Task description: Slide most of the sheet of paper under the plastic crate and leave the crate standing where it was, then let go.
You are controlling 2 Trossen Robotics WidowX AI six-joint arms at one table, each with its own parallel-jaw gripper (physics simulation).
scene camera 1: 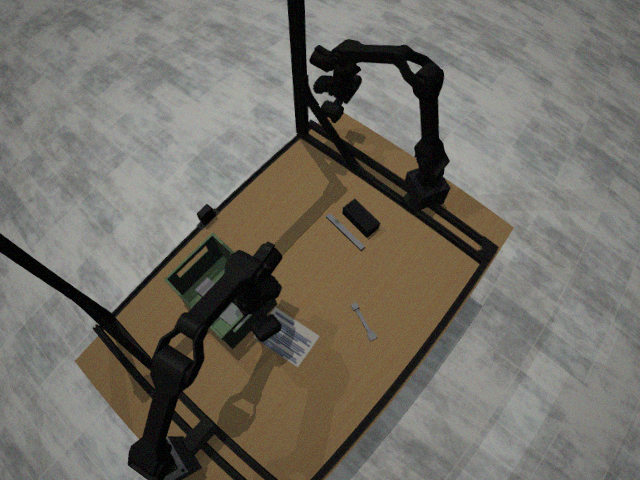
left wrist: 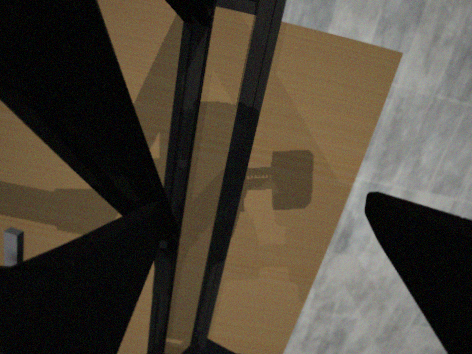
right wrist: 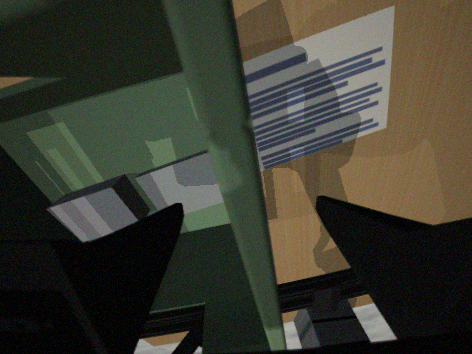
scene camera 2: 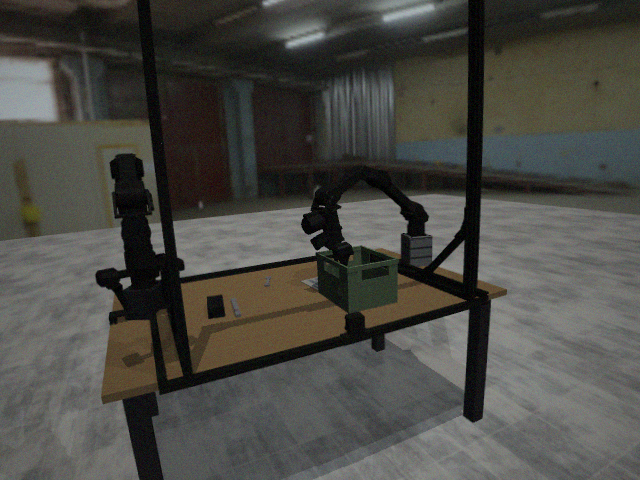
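A green plastic crate (scene camera 1: 222, 328) (scene camera 2: 373, 290) (right wrist: 225, 125) stands upright on the table. Two grey blocks (right wrist: 97, 212) (right wrist: 192, 182) lie inside it. A white sheet of paper with blue lines (scene camera 1: 293, 342) (scene camera 2: 310, 282) (right wrist: 320, 100) lies flat beside the crate; its near end meets the crate wall in the right wrist view, and whether any of it is underneath is hidden. My right gripper (scene camera 1: 266, 328) (scene camera 2: 343, 254) (right wrist: 249, 206) is open and empty above the crate wall, one finger on the crate's side and one on the table's side. My left gripper (scene camera 1: 333, 109) (left wrist: 263, 207) is open and empty, high over the table's end, far from the crate.
A black box (scene camera 1: 360, 218) (scene camera 2: 215, 306) and a grey flat bar (scene camera 1: 345, 232) (scene camera 2: 235, 307) lie on the left arm's side. A small grey tool (scene camera 1: 364, 322) (scene camera 2: 267, 281) lies past the paper. Black frame posts (scene camera 1: 297, 67) (scene camera 2: 474, 155) rise at the table's edge.
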